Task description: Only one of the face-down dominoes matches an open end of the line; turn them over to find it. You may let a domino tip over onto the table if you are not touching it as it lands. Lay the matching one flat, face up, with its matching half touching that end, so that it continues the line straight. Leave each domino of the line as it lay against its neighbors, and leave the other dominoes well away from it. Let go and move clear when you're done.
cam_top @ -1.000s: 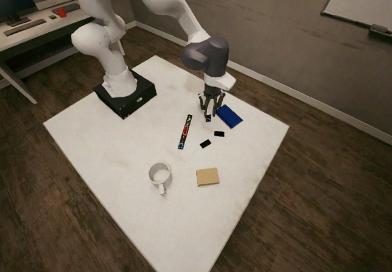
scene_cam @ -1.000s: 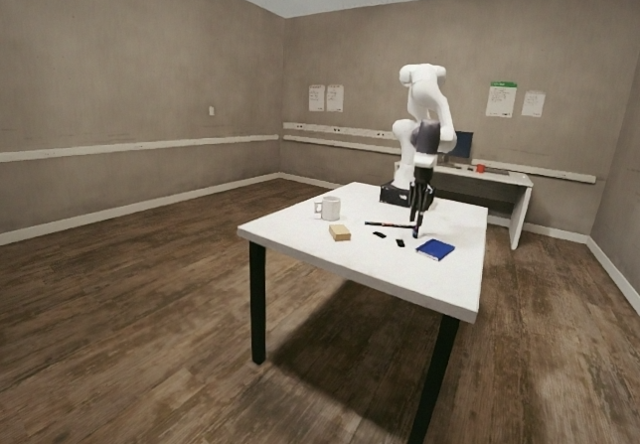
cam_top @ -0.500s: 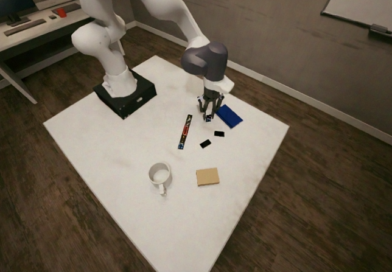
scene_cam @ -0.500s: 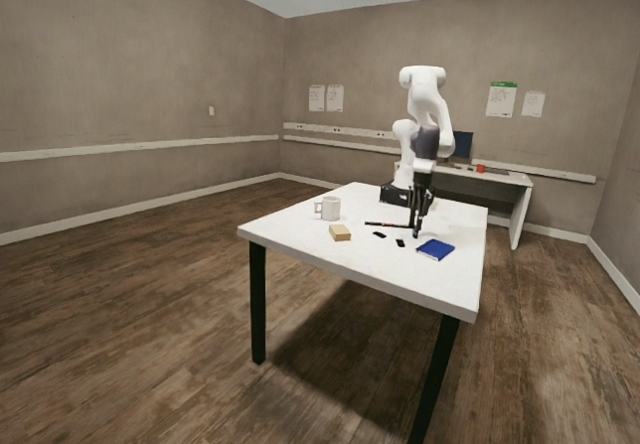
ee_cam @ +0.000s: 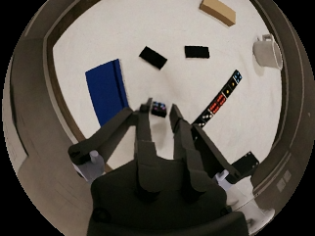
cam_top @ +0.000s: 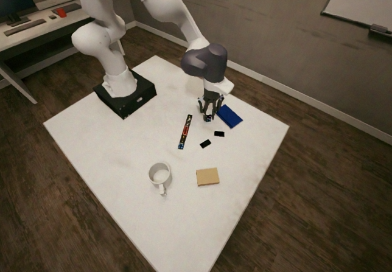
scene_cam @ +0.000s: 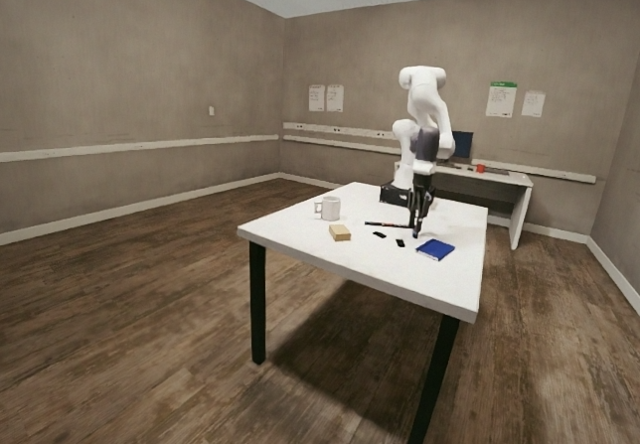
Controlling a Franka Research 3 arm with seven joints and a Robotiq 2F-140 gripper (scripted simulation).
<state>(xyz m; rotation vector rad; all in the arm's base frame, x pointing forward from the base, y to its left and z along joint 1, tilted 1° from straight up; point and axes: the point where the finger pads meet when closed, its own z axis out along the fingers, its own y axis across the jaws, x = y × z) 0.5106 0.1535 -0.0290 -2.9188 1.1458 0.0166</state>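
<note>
Now: the domino 1 cm to the left of my hand and 4 cm below it. From my hand the other things lie so: tan block 17 cm ahead, 27 cm to the right, 5 cm below; then white mug 1 cm ahead, 40 cm to the right, 2 cm below.
</note>
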